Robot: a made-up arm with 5 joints.
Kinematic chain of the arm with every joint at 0, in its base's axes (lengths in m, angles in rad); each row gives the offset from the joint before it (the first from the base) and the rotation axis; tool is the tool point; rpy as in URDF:
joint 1: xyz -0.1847 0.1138 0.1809 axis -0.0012 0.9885 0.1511
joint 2: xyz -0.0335 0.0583 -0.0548 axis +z
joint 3: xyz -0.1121 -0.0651 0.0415 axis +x
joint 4: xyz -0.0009 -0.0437 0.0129 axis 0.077 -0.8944 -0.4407
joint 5: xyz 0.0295 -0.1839 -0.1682 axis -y
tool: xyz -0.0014 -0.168 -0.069 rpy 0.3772 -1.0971 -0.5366
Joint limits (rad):
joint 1: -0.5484..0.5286
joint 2: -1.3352..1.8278
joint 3: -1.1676..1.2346
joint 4: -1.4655..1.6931
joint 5: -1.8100..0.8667
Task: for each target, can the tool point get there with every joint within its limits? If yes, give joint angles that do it. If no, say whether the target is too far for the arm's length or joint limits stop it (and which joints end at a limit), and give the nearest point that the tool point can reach.
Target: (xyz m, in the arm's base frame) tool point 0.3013 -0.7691 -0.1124
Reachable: no: too far | nearest point 0.0362 -0.2902 0.0389 | short by 0.568 m
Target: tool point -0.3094 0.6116 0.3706
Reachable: no: joint limits stop it (at a limit: joint 2, joint 3, joint 5) | nearest point -0.5470 0.2284 0.5300 | short by 0.478 m
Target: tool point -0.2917 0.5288 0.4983
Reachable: no: joint limits stop it (at a limit: joint 1, joint 2, joint 3, joint 5) | nearest point -0.3885 0.2111 0.6449 | short by 0.363 m
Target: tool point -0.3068 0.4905 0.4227
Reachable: no: joint limits stop it (at a limit: joint 2, joint 3, joint 5) | nearest point -0.4559 0.2163 0.6071 | short by 0.362 m
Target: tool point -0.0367 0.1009 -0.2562
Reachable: yes | joints -0.2558 1.2502 1.0330 1.1467 -0.3274
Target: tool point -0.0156 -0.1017 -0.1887
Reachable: yes | joints 0.2803 0.8571 0.3021 1.3575 0.0397
